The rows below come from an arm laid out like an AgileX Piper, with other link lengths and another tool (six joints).
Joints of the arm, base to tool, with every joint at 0 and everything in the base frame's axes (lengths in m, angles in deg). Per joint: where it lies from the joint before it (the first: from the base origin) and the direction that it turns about. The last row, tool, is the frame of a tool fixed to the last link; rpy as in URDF.
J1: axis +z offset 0 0 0.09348
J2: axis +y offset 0 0 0
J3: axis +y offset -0.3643 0 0.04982
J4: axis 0.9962 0 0.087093 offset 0.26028 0 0.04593
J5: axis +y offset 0 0 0
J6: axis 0.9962 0 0.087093 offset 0.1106 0 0.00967
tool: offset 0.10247 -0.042 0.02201 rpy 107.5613 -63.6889 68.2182
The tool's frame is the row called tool.
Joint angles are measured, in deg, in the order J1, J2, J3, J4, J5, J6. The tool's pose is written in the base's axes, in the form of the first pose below.
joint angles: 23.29, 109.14, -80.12, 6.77, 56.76, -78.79
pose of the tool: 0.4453 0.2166 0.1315 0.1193 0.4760 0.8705 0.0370
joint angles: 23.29, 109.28, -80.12, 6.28, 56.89, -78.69
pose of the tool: 0.4454 0.2152 0.1299 0.1207 0.4746 0.8713 0.0329
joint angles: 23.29, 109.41, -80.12, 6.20, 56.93, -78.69
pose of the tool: 0.4454 0.2150 0.1287 0.1203 0.4742 0.8716 0.0314
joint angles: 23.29, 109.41, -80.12, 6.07, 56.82, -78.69
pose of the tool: 0.4459 0.2148 0.1288 0.1217 0.4738 0.8716 0.0315
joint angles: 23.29, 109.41, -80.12, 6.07, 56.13, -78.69
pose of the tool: 0.4483 0.2156 0.1297 0.1256 0.4744 0.8706 0.0360
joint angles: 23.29, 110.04, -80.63, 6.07, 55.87, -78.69
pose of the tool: 0.4519 0.2171 0.1275 0.1264 0.4746 0.8703 0.0368
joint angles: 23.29, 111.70, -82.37, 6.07, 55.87, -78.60
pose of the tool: 0.4609 0.2209 0.1229 0.1267 0.4752 0.8699 0.0373
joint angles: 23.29, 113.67, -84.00, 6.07, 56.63, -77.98
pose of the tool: 0.4669 0.2232 0.1134 0.1198 0.4793 0.8689 0.0296
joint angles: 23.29, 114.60, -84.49, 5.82, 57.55, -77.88
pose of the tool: 0.4666 0.2225 0.1066 0.1137 0.4781 0.8707 0.0194
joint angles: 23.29, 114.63, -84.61, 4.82, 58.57, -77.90
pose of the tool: 0.4646 0.2189 0.1054 0.1146 0.4730 0.8735 0.0090
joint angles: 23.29, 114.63, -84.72, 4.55, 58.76, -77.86
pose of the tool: 0.4648 0.2182 0.1058 0.1158 0.4721 0.8739 0.0073
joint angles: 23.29, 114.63, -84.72, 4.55, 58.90, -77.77
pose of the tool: 0.4643 0.2180 0.1056 0.1149 0.4726 0.8737 0.0063
